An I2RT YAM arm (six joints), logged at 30 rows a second.
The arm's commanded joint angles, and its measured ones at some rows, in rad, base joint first. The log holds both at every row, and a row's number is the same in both.
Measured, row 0:
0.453 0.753 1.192 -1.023 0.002 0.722
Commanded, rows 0 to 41:
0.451 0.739 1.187 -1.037 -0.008 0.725
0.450 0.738 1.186 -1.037 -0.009 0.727
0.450 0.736 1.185 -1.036 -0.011 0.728
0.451 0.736 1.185 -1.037 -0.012 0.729
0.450 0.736 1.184 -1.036 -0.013 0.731
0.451 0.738 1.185 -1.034 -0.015 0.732
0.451 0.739 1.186 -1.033 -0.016 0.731
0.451 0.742 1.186 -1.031 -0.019 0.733
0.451 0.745 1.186 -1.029 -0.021 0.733
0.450 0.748 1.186 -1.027 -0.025 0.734
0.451 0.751 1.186 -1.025 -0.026 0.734
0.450 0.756 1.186 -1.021 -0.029 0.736
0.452 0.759 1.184 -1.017 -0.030 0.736
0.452 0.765 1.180 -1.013 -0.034 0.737
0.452 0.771 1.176 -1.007 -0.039 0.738
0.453 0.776 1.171 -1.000 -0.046 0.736
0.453 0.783 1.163 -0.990 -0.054 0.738
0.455 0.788 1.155 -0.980 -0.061 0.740
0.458 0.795 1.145 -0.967 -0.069 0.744
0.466 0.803 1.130 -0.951 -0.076 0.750
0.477 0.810 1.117 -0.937 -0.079 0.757
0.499 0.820 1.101 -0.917 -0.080 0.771
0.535 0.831 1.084 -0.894 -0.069 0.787
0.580 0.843 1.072 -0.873 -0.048 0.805
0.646 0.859 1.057 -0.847 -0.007 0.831
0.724 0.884 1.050 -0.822 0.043 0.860
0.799 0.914 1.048 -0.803 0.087 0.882
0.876 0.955 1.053 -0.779 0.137 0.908
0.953 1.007 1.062 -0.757 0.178 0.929
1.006 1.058 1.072 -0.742 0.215 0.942
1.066 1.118 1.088 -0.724 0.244 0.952
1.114 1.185 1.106 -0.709 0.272 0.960
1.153 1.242 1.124 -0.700 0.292 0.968
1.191 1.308 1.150 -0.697 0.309 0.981
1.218 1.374 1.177 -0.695 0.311 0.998
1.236 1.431 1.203 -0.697 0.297 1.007
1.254 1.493 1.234 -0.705 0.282 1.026
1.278 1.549 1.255 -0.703 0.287 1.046
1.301 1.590 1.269 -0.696 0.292 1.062
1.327 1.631 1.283 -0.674 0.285 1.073
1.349 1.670 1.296 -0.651 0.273 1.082
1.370 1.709 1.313 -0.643 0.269 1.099
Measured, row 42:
1.319 1.653 1.264 -0.674 0.249 1.023
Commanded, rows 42 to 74:
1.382 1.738 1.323 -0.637 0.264 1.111
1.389 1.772 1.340 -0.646 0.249 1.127
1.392 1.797 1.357 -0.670 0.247 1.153
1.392 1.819 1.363 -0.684 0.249 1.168
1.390 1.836 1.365 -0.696 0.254 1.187
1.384 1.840 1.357 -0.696 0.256 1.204
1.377 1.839 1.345 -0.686 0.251 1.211
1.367 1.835 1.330 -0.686 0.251 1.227
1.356 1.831 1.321 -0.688 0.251 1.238
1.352 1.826 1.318 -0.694 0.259 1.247
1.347 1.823 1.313 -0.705 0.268 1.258
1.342 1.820 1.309 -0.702 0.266 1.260
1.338 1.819 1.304 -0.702 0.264 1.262
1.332 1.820 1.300 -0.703 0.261 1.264
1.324 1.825 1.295 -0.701 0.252 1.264
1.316 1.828 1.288 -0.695 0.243 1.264
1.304 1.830 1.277 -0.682 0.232 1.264
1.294 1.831 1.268 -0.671 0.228 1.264
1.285 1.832 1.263 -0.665 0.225 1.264
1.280 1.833 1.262 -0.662 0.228 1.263
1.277 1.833 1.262 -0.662 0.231 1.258
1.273 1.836 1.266 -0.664 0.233 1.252
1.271 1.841 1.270 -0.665 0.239 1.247
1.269 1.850 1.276 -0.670 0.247 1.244
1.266 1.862 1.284 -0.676 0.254 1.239
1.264 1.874 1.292 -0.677 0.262 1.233
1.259 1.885 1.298 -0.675 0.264 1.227
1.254 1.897 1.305 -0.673 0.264 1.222
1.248 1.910 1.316 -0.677 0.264 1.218
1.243 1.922 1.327 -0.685 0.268 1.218
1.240 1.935 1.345 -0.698 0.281 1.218
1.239 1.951 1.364 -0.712 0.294 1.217
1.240 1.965 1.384 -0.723 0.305 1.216
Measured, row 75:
1.265 1.924 1.342 -0.664 0.229 1.225
